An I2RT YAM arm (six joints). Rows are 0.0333 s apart.
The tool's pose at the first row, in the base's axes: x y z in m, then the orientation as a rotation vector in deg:
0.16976, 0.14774, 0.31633, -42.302, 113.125, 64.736
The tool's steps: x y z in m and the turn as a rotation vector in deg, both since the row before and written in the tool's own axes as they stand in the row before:
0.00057, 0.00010, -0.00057, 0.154, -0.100, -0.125
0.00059, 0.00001, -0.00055, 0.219, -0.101, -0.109
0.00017, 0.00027, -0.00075, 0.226, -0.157, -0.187
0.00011, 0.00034, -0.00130, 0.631, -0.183, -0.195
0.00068, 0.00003, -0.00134, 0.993, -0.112, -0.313
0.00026, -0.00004, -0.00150, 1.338, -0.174, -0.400
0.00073, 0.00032, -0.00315, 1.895, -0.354, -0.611
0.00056, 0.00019, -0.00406, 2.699, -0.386, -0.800
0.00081, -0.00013, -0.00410, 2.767, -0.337, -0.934
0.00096, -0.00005, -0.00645, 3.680, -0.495, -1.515
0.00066, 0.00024, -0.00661, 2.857, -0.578, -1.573
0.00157, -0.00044, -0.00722, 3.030, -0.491, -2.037
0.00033, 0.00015, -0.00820, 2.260, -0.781, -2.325
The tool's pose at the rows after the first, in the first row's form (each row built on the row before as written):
0.16918, 0.14721, 0.31611, -42.265, 113.036, 64.515
0.16867, 0.14666, 0.31582, -42.179, 112.983, 64.234
0.16813, 0.14610, 0.31606, -42.121, 112.841, 63.909
0.16739, 0.14510, 0.31657, -41.839, 112.843, 63.155
0.16654, 0.14386, 0.31649, -41.521, 112.983, 61.937
0.16591, 0.14251, 0.31679, -41.055, 113.152, 60.314
0.16412, 0.13988, 0.31746, -40.361, 113.251, 58.010
0.16208, 0.13650, 0.31857, -39.376, 113.482, 54.759
0.15998, 0.13298, 0.31940, -38.497, 113.651, 51.357
0.15650, 0.12774, 0.32111, -37.539, 113.603, 46.695
0.15257, 0.12285, 0.32330, -37.050, 113.127, 42.892
0.14811, 0.11713, 0.32479, -36.916, 112.488, 38.636
0.14295, 0.11158, 0.32794, -37.362, 111.216, 35.075

